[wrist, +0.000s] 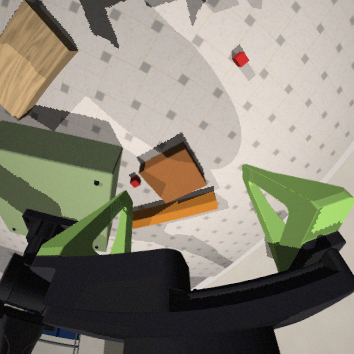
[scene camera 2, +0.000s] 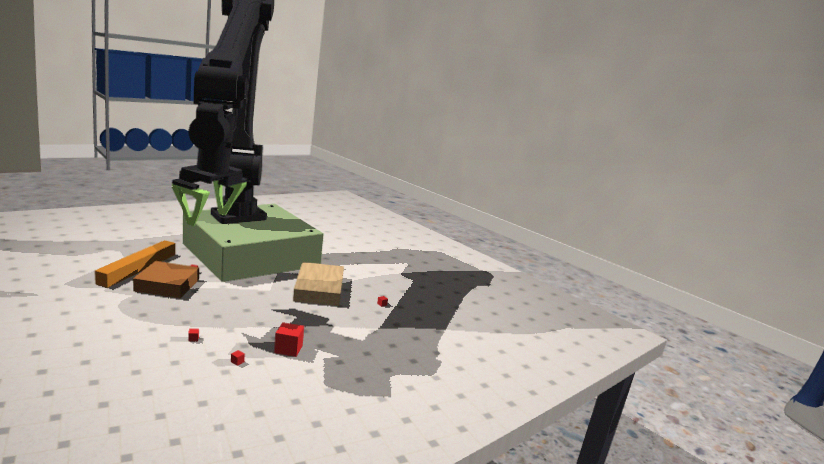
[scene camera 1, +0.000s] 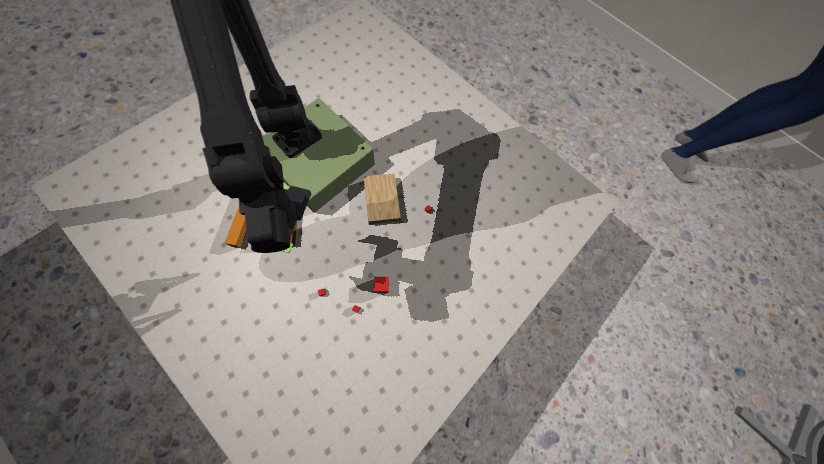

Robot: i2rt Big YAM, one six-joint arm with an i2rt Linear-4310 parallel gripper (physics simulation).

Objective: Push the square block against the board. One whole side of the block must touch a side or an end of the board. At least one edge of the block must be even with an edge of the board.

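Where they show: gripper, fingertip midpoint: (wrist: 183,183) (scene camera 2: 207,219) (scene camera 1: 294,228); arm's base, origin of the base link: (wrist: 54,226) (scene camera 2: 238,216) (scene camera 1: 298,138).
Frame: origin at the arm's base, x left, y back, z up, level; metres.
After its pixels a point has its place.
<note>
The brown square block (scene camera 2: 164,273) {y -0.164, x -0.222, z -0.057 m} (wrist: 175,172) {y -0.177, x -0.212, z -0.057 m} lies flat on the table beside the orange board (scene camera 1: 235,230) {y -0.098, x -0.304, z -0.055 m} (scene camera 2: 135,263) {y -0.084, x -0.262, z -0.061 m} (wrist: 175,209) {y -0.076, x -0.252, z -0.058 m}, a long narrow bar. In the wrist view the block is turned at an angle to the board; one corner is at or very near the board's long side, and a dark wedge shows between their facing sides. Whether they touch cannot be told. In scene camera 1 the arm hides most of the block. My gripper (scene camera 1: 287,219) {y -0.271, x -0.170, z 0.092 m} (scene camera 2: 207,217) {y -0.271, x -0.170, z 0.092 m} (wrist: 183,183) {y -0.271, x -0.170, z 0.092 m} is open and empty, raised above the table, with its green fingers apart.
The arm's green base (scene camera 1: 305,172) {y -0.106, x -0.052, z -0.001 m} (scene camera 2: 265,262) {y -0.178, x -0.002, z -0.054 m} (wrist: 95,165) {y -0.181, x -0.077, z -0.013 m} stands close to the block. A light wood block (scene camera 1: 382,198) {y -0.292, x 0.079, z -0.057 m} (scene camera 2: 318,283) {y -0.316, x 0.060, z -0.057 m} (wrist: 30,55) {y -0.304, x 0.057, z -0.057 m} lies beyond the base's corner. A larger red cube (scene camera 1: 381,284) {y -0.492, x -0.095, z -0.046 m} (scene camera 2: 288,339) {y -0.507, x -0.105, z -0.055 m} and several tiny red cubes lie around; one (wrist: 134,181) {y -0.120, x -0.145, z -0.070 m} is between base and brown block.
</note>
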